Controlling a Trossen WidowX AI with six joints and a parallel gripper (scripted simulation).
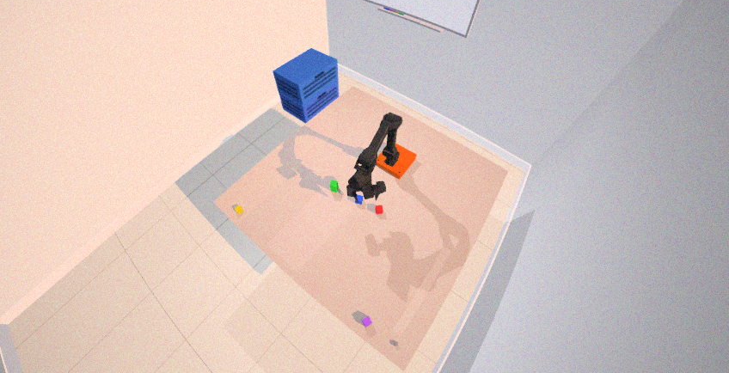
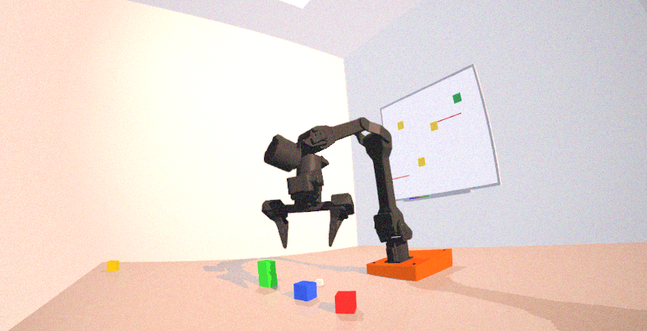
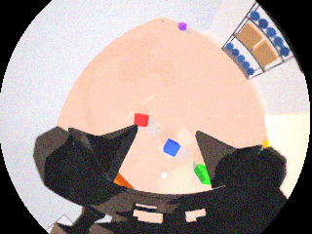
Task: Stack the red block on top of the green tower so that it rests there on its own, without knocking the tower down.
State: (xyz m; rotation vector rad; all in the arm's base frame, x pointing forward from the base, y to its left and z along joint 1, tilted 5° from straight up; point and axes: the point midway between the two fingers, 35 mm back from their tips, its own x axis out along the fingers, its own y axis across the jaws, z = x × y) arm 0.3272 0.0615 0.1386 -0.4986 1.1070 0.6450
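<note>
My gripper tip is 11 cm above the red block, 6 cm to the right of it and 5 cm past it. Round my gripper tip: tiny white cube 14 cm to the right, 12 cm below, 12 cm behind; blue block 11 cm below, 7 cm to the right, 3 cm behind; purple block 44 cm ahead, 33 cm to the left, 11 cm below.
</note>
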